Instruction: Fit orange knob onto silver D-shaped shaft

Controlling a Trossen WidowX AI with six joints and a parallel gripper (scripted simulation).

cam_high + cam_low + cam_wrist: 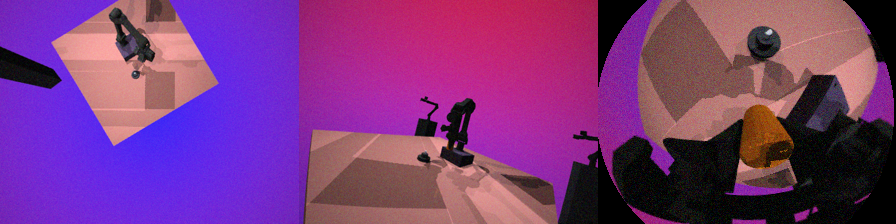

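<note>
Now: gripper tip 3 cm below the orange knob. The rest, counted from my gripper tip: round dark pedestal (3 cm ahead, 15 cm to the right, 10 cm below).
</note>
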